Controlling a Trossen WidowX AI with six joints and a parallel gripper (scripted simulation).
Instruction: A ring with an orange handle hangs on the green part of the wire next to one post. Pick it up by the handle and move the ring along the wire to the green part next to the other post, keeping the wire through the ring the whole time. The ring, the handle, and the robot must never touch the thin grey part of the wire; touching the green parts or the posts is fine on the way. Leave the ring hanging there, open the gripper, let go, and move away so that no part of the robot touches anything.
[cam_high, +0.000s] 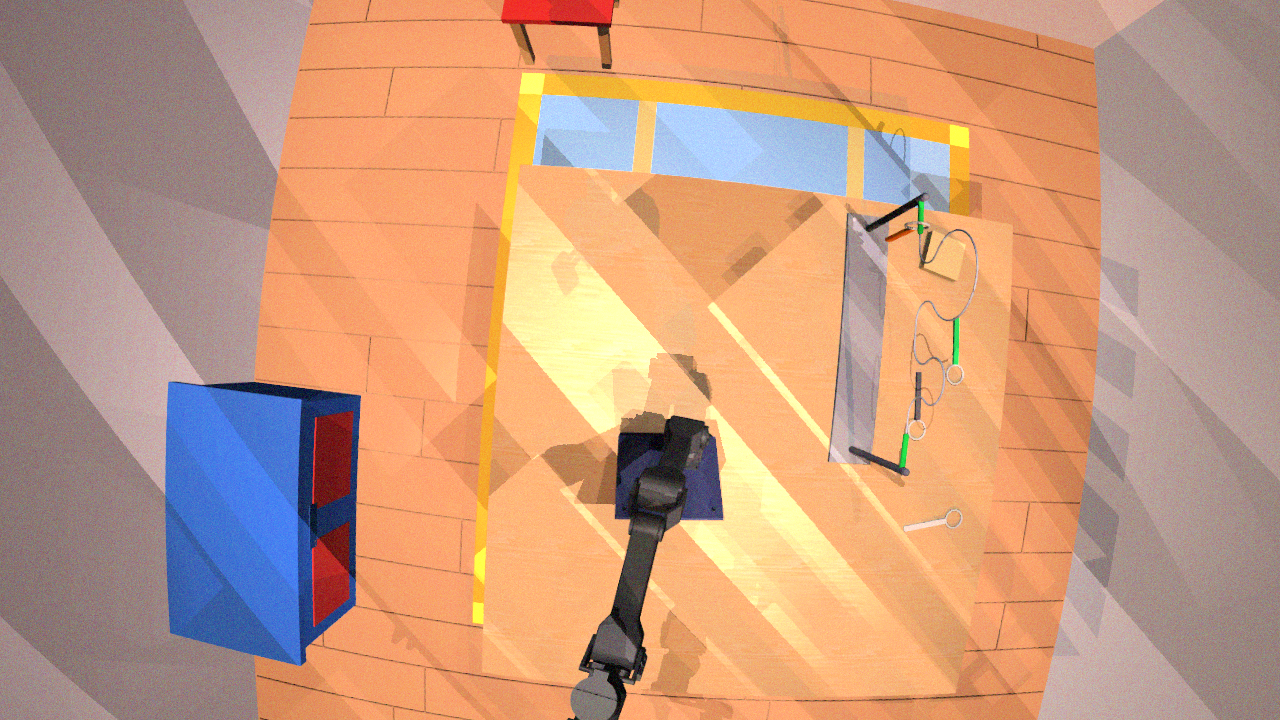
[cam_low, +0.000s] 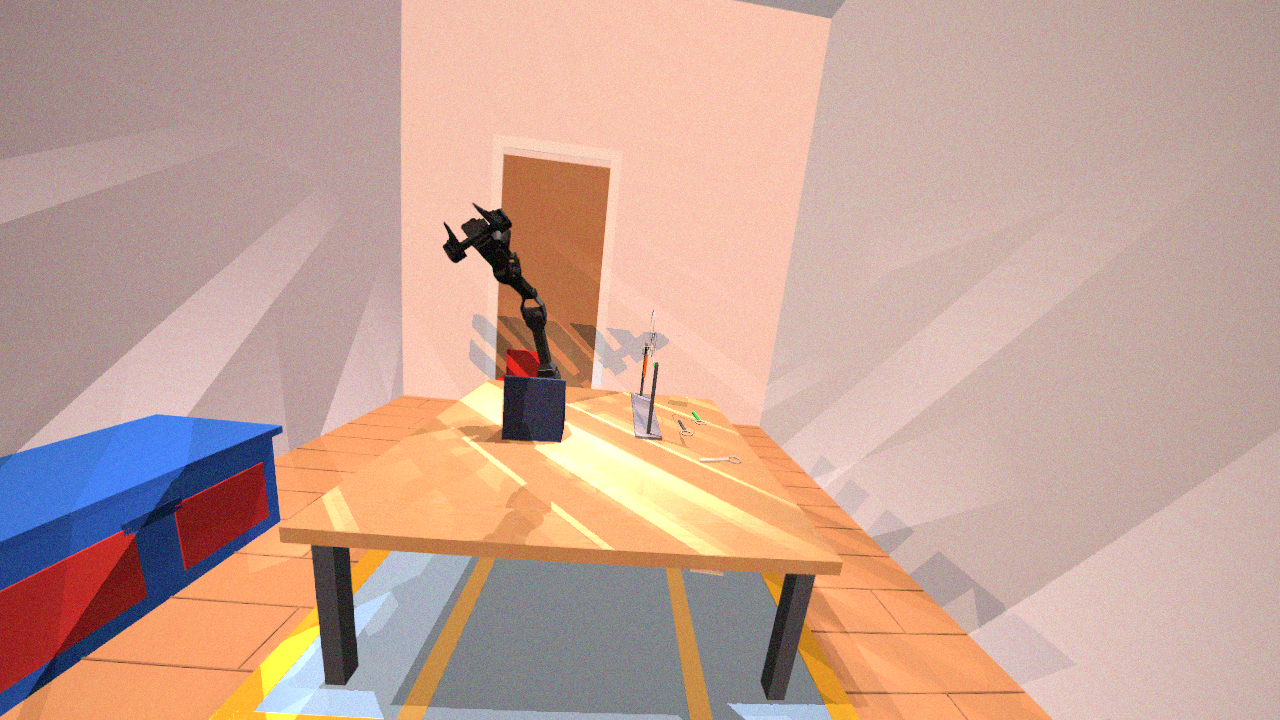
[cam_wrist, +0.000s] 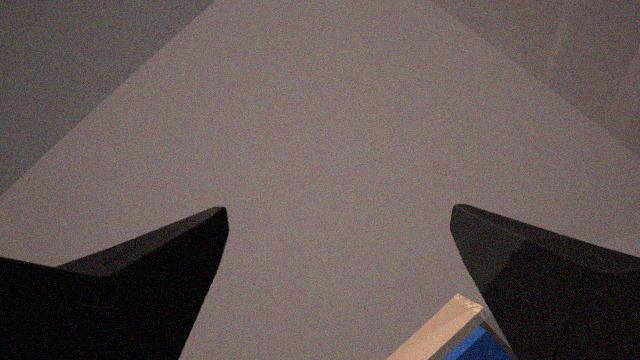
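Right now my gripper tip is 94 cm to the right of the orange-handled ring, 58 cm short of it and 49 cm above it. Round my gripper tip: white-handled ring 86 cm ahead, 72 cm below, 28 cm to the left; dark-handled ring 76 cm ahead, 72 cm below, 56 cm to the left; green-handled ring 85 cm ahead, 72 cm below, 70 cm to the left.
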